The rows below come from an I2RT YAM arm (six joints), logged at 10 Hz.
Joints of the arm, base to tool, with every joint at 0 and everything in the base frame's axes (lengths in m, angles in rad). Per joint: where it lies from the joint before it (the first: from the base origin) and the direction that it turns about. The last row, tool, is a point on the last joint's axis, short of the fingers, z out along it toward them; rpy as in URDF.
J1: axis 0 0 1 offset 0.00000 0.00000 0.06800
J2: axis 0 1 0 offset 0.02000 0.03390 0.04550
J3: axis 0 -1 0 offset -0.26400 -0.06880 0.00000
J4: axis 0 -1 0 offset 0.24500 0.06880 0.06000
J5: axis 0 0 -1 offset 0.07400 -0.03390 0.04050
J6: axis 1 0 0 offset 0.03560 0.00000 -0.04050
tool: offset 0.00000 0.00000 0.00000 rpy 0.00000 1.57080 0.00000
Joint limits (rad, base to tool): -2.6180..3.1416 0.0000..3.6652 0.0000..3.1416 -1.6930..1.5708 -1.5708..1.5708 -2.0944..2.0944
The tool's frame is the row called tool.
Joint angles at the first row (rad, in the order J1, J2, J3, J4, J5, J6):
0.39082 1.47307 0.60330 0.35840 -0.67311 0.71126
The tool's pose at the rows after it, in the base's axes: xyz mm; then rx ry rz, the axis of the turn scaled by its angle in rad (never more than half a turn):
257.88, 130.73, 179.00, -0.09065, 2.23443, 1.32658
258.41, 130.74, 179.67, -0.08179, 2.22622, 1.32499
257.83, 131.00, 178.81, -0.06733, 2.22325, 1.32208
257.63, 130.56, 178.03, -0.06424, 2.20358, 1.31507
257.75, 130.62, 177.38, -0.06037, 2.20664, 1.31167
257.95, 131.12, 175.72, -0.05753, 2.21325, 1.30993
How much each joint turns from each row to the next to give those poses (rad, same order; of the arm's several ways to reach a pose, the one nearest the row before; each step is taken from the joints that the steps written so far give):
0.00305 0.00189 -0.00075 0.02248 0.01563 0.00457
-0.00001 0.00002 -0.00076 0.01069 0.00686 0.00763
0.00270 0.00036 -0.00612 0.01260 0.01109 0.01108
0.00000 0.00153 -0.01068 0.03129 0.01145 0.00305
0.00038 0.00194 0.00002 -0.00115 0.00343 0.00038
0.00152 0.00608 -0.00004 0.00002 0.00190 0.00038

